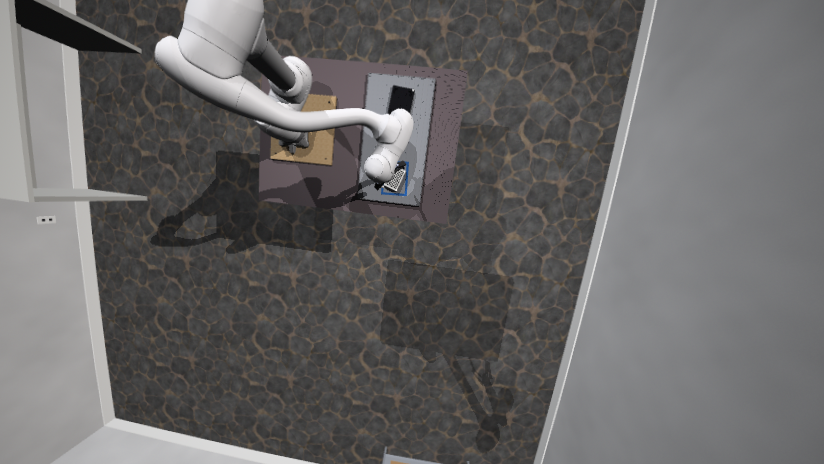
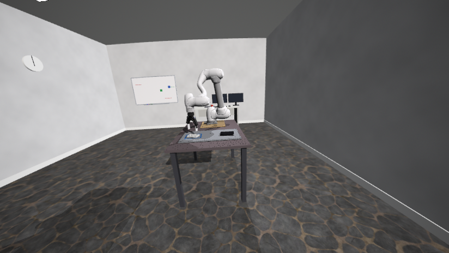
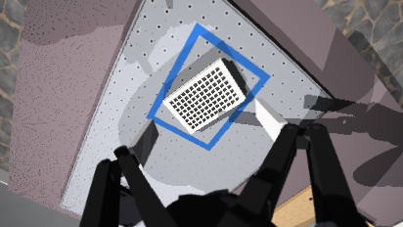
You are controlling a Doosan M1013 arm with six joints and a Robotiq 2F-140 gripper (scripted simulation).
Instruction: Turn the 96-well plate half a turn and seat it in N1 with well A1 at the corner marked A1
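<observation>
Now: the white 96-well plate 80 mm below my hand. The rest, counted from my hand: small white corner mark: 70 mm ahead, 480 mm to the left, 80 mm below; black plate nest N1: 10 mm ahead, 410 mm to the left, 80 mm below.
</observation>
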